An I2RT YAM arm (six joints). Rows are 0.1 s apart.
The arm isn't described. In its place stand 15 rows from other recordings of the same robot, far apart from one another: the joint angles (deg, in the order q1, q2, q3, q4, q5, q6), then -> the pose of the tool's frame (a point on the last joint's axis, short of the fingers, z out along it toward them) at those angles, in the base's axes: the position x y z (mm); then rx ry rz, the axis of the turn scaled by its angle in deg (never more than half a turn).
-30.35, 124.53, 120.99, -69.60, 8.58, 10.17 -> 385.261 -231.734 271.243 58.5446 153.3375 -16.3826
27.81, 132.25, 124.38, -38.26, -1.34, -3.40 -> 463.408 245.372 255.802 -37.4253 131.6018 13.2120
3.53, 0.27, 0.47, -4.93, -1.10, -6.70 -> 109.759 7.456 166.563 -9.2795 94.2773 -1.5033
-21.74, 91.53, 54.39, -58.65, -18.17, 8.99 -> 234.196 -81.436 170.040 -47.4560 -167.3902 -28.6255
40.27, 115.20, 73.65, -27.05, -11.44, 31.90 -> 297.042 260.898 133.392 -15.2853 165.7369 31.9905
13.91, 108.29, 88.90, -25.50, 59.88, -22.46 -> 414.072 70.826 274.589 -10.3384 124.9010 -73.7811
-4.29, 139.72, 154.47, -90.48, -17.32, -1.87 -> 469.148 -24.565 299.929 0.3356 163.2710 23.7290
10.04, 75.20, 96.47, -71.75, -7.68, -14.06 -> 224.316 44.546 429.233 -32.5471 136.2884 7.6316
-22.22, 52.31, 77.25, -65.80, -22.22, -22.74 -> 131.304 -39.095 410.154 -11.9565 126.7136 0.8411
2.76, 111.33, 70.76, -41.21, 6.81, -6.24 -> 356.578 12.964 137.427 -12.7379 171.2058 -10.5844
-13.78, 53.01, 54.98, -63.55, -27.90, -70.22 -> 153.674 -20.537 300.004 -74.3573 119.8362 2.1335
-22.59, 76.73, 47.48, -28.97, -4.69, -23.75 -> 241.298 -97.241 210.024 -3.2367 148.5851 -11.0504
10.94, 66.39, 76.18, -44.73, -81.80, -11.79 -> 199.809 74.511 410.899 -63.5241 88.5189 85.6311
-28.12, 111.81, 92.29, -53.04, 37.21, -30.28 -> 342.397 -207.386 235.646 -5.4287 -165.7684 61.0674
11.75, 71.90, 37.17, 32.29, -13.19, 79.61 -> 274.512 65.396 269.544 48.0054 91.7956 78.9075
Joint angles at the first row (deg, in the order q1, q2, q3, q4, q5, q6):
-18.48, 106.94, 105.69, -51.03, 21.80, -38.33
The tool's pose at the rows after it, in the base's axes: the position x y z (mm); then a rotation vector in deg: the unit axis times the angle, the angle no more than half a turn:
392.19 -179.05 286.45 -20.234 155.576 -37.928
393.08 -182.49 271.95 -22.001 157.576 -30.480
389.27 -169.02 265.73 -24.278 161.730 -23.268
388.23 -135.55 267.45 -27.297 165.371 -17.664
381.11 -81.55 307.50 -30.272 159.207 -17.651
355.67 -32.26 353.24 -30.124 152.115 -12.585
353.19 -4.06 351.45 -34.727 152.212 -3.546
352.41 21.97 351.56 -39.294 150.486 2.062
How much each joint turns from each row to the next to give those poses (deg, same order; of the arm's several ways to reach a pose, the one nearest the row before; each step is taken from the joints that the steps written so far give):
-5.01, 6.47, -0.50, -0.28, -8.94, -3.49
-0.74, 1.72, 0.00, -1.77, -4.61, -0.29
1.25, 0.24, 0.00, -5.57, -2.42, 0.96
4.17, -0.78, 0.00, -6.12, -0.75, 2.89
7.17, -6.17, 0.00, -1.51, -0.26, 4.22
6.65, -7.63, 0.06, -2.14, -2.93, 6.21
4.02, 0.00, 0.00, -2.25, -5.00, 1.81
3.91, 0.00, 0.00, -0.05, -3.13, 1.00

